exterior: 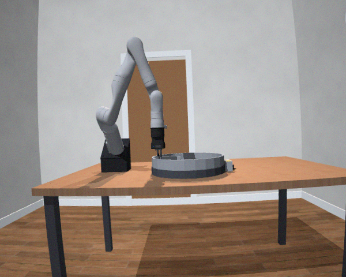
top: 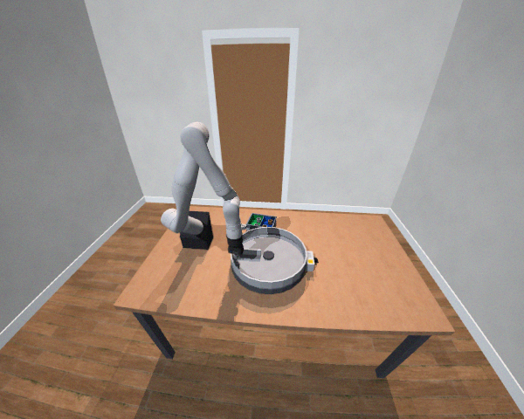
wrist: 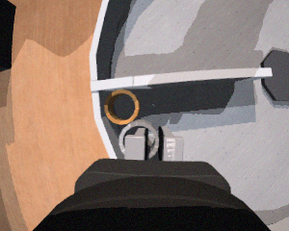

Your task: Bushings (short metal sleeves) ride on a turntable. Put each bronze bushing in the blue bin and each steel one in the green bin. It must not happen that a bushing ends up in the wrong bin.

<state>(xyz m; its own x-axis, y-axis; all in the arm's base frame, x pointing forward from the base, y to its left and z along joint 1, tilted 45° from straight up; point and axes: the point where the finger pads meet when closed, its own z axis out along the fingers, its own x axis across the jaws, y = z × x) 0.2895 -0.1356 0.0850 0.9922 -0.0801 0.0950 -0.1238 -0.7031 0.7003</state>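
My hand is 39 cm to the right of the blue bin, 9 cm short of it and 8 cm above it. The rest, counted from my hand: grey turntable (16 cm ahead, 5 cm to the left, 5 cm below).
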